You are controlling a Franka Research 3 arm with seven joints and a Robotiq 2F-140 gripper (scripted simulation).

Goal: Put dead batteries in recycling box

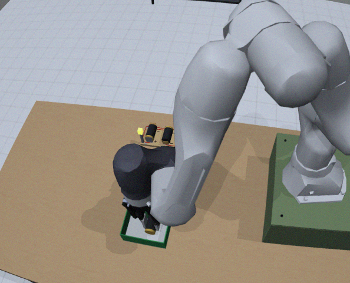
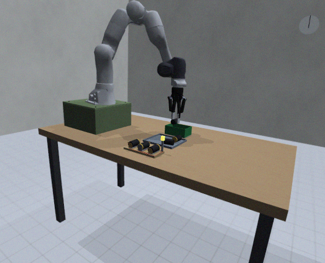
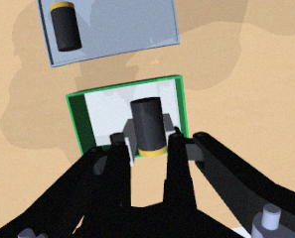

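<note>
My hand is 90 mm above the green recycling box and 30 mm short of it. The rest, counted from my hand: bulb 350 mm to the right, 140 mm ahead, 30 mm below; grey bulb post 350 mm to the right, 140 mm ahead, 70 mm below; tray 190 mm to the right, 100 mm below, 50 mm ahead.
</note>
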